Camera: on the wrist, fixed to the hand. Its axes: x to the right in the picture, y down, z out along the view.
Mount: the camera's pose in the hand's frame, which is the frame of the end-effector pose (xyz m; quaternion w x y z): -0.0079 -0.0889 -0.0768 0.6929 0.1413 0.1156 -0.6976
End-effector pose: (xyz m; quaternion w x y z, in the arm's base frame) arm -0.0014 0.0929 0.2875 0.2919 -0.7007 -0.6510 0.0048
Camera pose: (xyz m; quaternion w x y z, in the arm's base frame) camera -0.0538 0.0531 0.3852 0.3799 0.0093 -0.9054 -0.1893
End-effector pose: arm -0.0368 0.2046 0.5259 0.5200 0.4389 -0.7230 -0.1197
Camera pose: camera 0.0749 0.1803 0.4979 0.2983 0.8957 -0.1516 -0.2928
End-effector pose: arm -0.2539 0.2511 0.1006 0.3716 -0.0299 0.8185 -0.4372
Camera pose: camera -0.3215 0.2526 0.1970 0.1379 0.4886 -0.5274 0.6812
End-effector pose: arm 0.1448 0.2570 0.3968 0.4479 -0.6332 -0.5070 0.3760
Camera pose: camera 0.1875 0.2425 0.5056 0.7207 -0.0652 -0.6881 -0.0535
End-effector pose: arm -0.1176 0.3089 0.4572 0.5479 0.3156 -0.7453 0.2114
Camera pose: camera -0.0011 0.2983 0.4708 0.5687 0.7916 -0.2030 -0.0939
